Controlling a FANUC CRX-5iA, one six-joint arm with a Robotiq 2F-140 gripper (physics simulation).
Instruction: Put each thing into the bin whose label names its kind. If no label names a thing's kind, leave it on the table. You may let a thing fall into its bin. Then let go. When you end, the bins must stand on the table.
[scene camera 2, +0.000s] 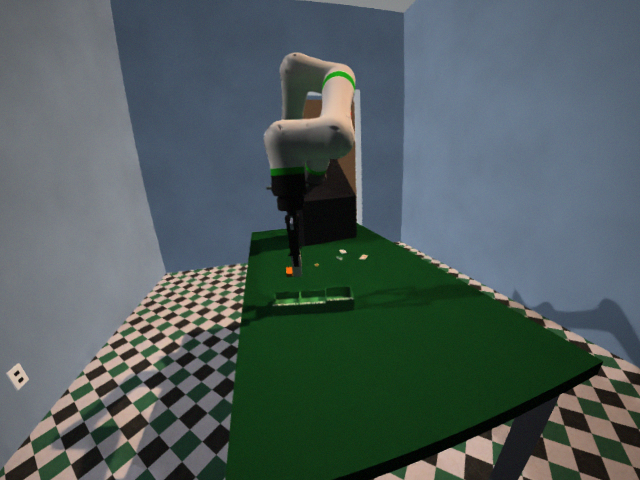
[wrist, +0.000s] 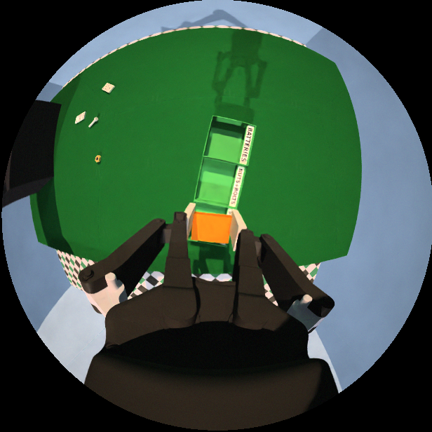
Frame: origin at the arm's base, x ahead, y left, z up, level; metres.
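Seen in the pictures: gripper, fingertip midpoint: (scene camera 2: 297, 272); arm's base, link origin: (scene camera 2: 313, 175).
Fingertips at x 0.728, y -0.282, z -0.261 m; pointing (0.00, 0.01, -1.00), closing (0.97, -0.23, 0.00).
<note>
Offsets run from my fingertips to a thing's top centre. "pt": to the spot under its first point. Level surfaces: height alone.
My gripper (scene camera 2: 296, 269) (wrist: 212, 215) is shut on an orange block {dx -0.003, dy -0.015, dz +0.010 m} (scene camera 2: 288, 270) (wrist: 211, 228) and holds it above the table. A row of three green bins {pt dx +0.078, dy +0.100, dz -0.094 m} (scene camera 2: 338, 304) (wrist: 220, 159) stands on the table. In the wrist view the far bin's label (wrist: 247, 145) reads BATTERIES and the middle bin's label (wrist: 237, 186) reads NUTS+BOLTS. The block covers much of the nearest bin, whose label is almost wholly hidden. A yellow nut {dx -0.286, dy +0.141, dz -0.110 m} (scene camera 2: 316, 265) (wrist: 98, 159), a pale bolt {dx -0.316, dy +0.260, dz -0.105 m} (scene camera 2: 339, 257) (wrist: 93, 122) and two cream dotted tiles {dx -0.279, dy +0.371, dz -0.111 m} (scene camera 2: 363, 256) (wrist: 108, 88) {dx -0.393, dy +0.313, dz -0.111 m} (scene camera 2: 342, 251) (wrist: 80, 117) lie on the table.
The green table {dz -0.118 m} (scene camera 2: 392, 361) (wrist: 305, 150) has its left edge near the bins in the scene view. A large black block (scene camera 2: 330, 219) (wrist: 30, 145) stands at the table's back, at the left of the wrist view. The arm's shadow falls beyond the bins.
</note>
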